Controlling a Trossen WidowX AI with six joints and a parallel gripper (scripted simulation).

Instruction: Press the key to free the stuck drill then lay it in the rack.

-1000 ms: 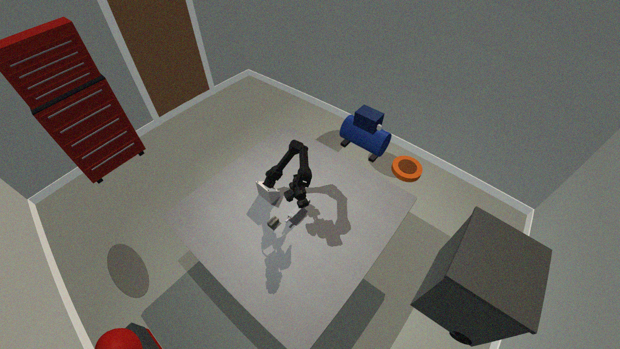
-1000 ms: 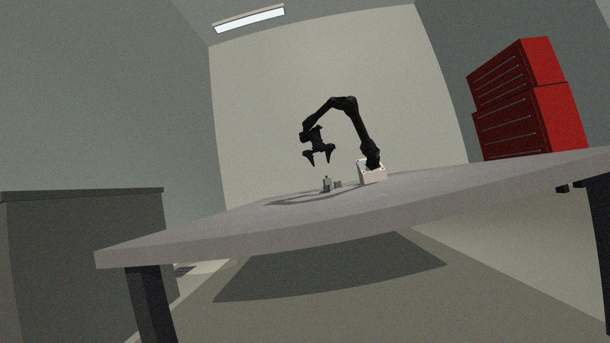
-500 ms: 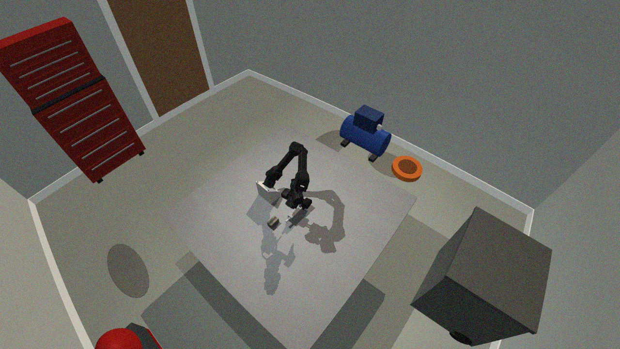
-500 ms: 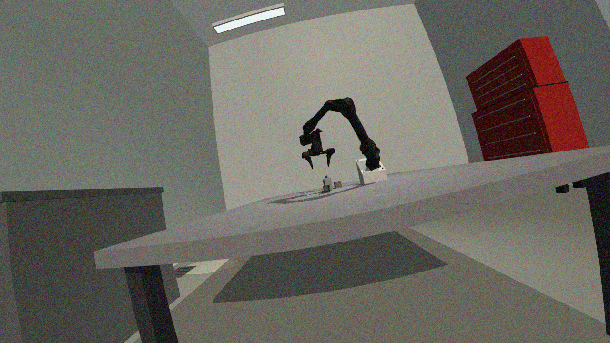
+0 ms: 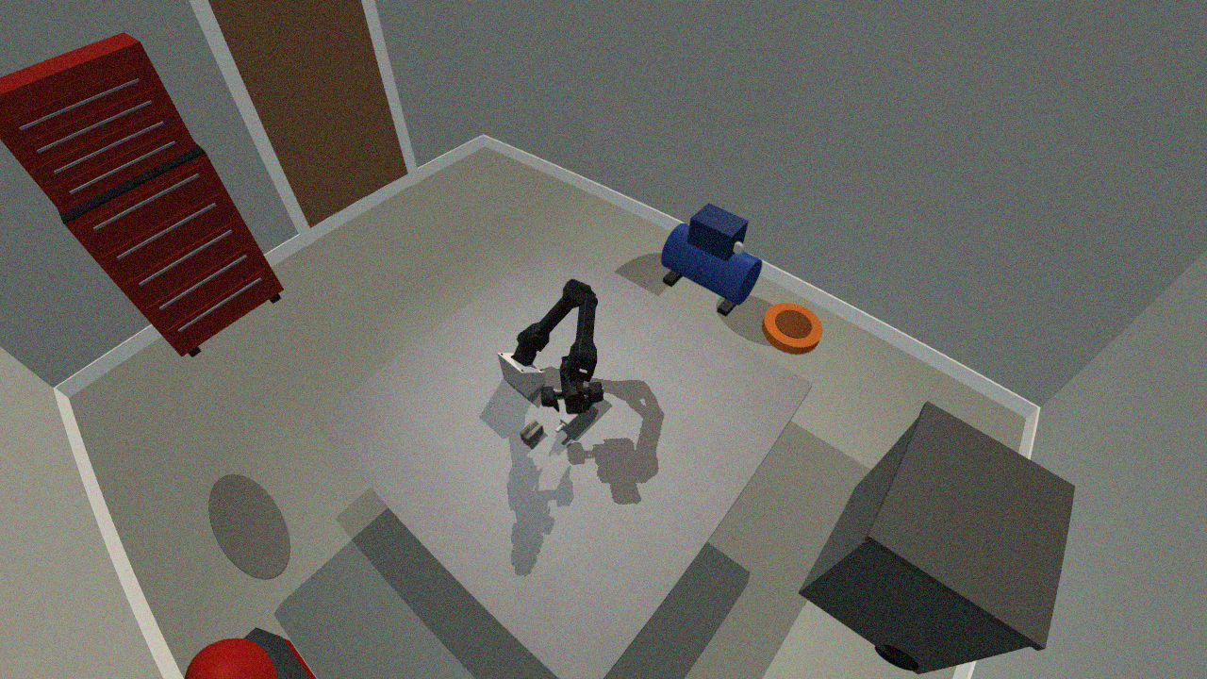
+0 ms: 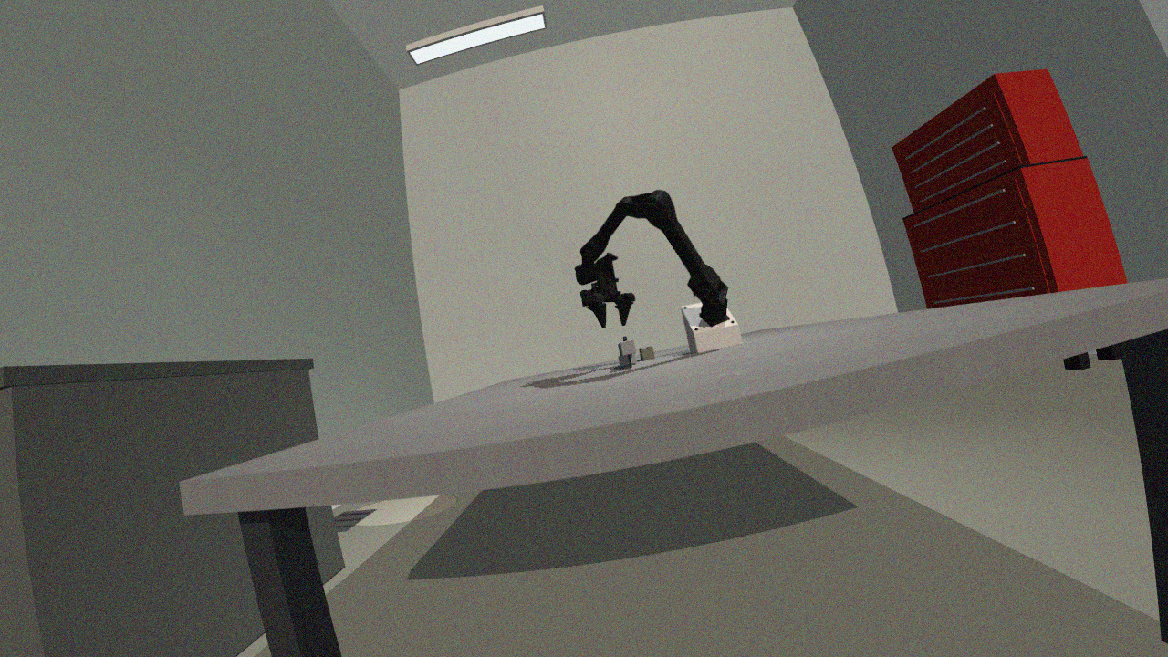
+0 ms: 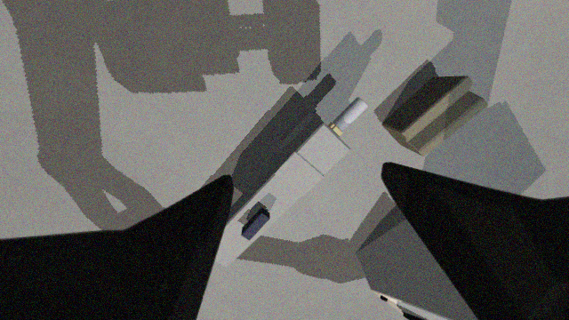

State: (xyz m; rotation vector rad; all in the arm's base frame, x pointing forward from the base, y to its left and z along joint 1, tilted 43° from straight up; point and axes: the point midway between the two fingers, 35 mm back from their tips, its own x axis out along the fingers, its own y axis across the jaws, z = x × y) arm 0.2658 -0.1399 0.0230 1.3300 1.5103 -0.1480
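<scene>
The drill lies 7 cm below my gripper tip and 2 cm behind it. From my gripper tip the other things lie so: dark blue key: 9 cm to the left, 7 cm below, 1 cm behind; pale grey block: 8 cm below, 6 cm to the left, 1 cm behind; rack: 11 cm behind, 10 cm below, 9 cm to the right.
</scene>
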